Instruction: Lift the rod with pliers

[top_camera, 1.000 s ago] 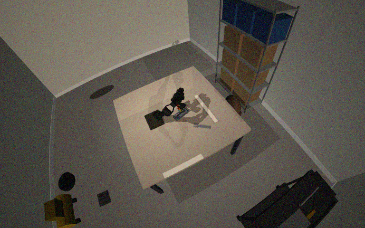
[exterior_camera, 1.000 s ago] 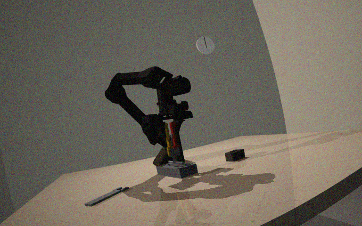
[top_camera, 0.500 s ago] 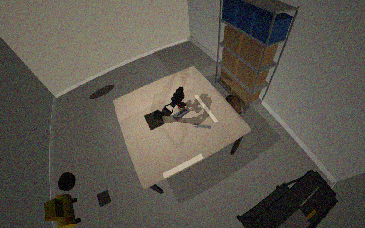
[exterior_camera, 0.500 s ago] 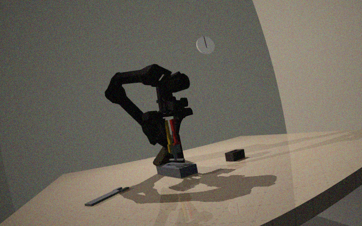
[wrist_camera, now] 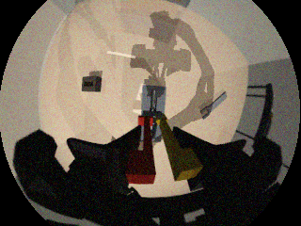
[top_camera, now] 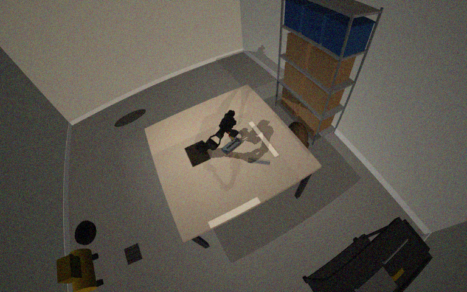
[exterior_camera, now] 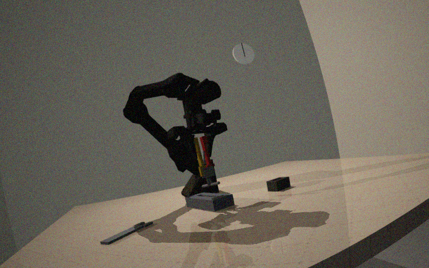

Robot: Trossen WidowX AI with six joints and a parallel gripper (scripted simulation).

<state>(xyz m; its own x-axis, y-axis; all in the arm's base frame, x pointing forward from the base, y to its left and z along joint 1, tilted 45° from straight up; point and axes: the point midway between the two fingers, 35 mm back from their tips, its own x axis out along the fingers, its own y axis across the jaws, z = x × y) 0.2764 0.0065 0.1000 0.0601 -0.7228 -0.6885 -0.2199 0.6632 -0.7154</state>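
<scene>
Right now the grey channel block is 1 cm behind my gripper tip, 1 cm to the right of it and 13 cm below it. Also, from my gripper tip: yellow handle: 1 cm to the right, 1 cm above; dark holster: 4 cm ahead, 22 cm to the left, 14 cm below; flat grey forked bar: 8 cm ahead, 26 cm to the right, 15 cm below.
</scene>
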